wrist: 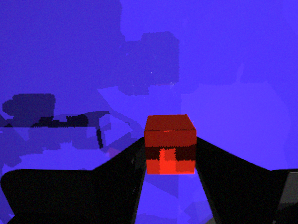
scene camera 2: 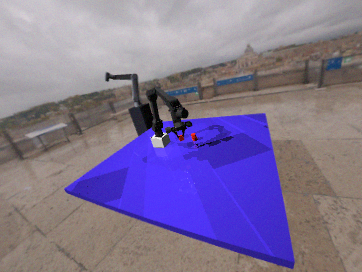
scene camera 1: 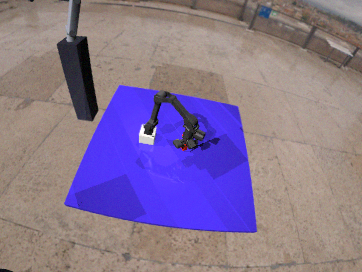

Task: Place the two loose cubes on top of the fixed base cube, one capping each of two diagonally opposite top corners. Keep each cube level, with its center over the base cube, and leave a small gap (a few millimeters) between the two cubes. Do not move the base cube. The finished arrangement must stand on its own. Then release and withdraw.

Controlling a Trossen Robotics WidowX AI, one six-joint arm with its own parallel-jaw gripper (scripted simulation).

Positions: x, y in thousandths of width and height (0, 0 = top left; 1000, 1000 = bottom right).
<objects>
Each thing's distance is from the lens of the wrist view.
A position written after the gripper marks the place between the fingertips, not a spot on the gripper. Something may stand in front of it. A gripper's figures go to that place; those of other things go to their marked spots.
gripper (wrist: 565, 636): 0.11 m
red cube (wrist: 572, 632): 0.09 m
</objects>
